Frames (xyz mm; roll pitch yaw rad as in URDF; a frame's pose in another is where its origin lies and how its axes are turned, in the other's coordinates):
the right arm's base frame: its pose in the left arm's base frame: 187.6 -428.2 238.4 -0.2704 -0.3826 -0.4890
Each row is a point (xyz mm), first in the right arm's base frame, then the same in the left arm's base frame.
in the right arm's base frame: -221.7 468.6 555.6
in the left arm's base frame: 152.7 270.0 536.2
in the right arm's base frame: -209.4 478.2 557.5
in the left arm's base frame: 167.6 273.1 540.1
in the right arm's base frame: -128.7 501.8 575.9
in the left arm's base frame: 242.9 264.4 580.9
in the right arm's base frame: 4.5 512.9 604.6
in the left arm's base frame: 352.5 226.9 653.5
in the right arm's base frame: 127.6 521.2 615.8
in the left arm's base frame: 455.6 184.5 707.4
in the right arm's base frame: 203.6 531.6 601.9
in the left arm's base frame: 526.1 154.1 720.8
